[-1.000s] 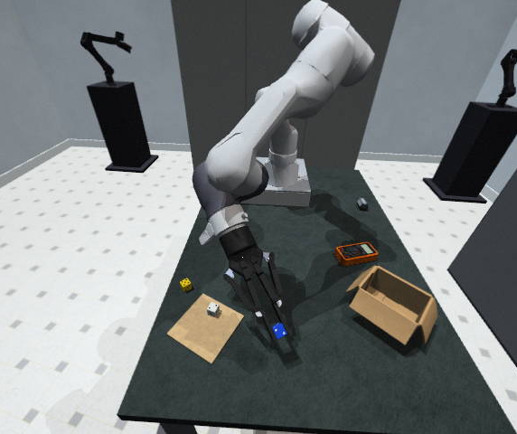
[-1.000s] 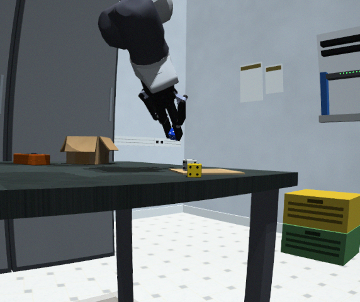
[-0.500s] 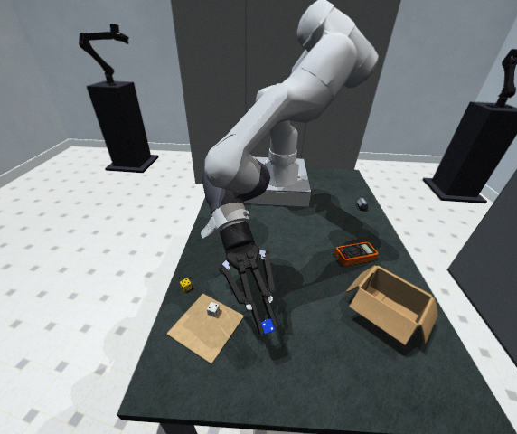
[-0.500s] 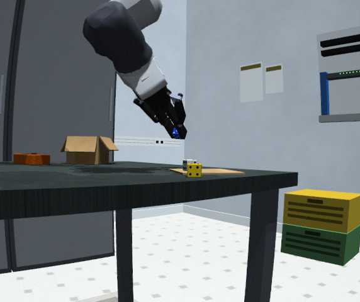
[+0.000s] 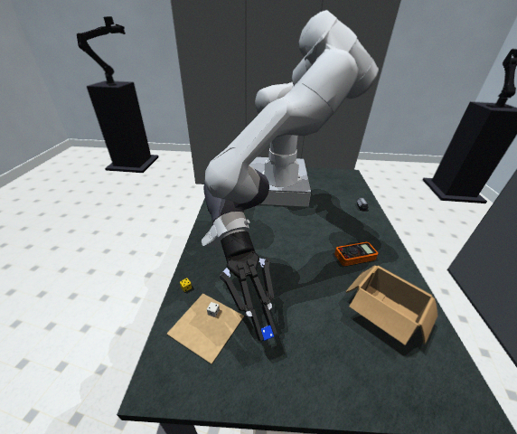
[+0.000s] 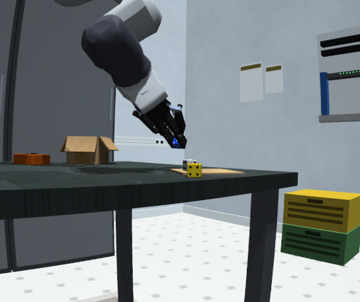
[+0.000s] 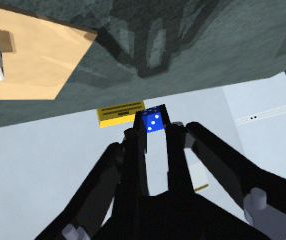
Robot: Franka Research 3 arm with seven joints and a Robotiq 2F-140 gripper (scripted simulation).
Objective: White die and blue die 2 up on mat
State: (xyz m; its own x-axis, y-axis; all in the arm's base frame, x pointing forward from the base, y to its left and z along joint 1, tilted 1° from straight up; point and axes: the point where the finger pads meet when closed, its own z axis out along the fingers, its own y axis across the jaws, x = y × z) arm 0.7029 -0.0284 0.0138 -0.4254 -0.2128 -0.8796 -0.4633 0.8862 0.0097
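Right now the white die is 130 mm to the right of my hand, 70 mm below it and 60 mm behind it. From my hand the other things lie so: tan mat (140 mm to the right, 80 mm below, 30 mm behind); then blue die (20 mm ahead, 10 mm to the left, 10 mm below); then yellow die (230 mm to the right, 130 mm behind, 70 mm below).
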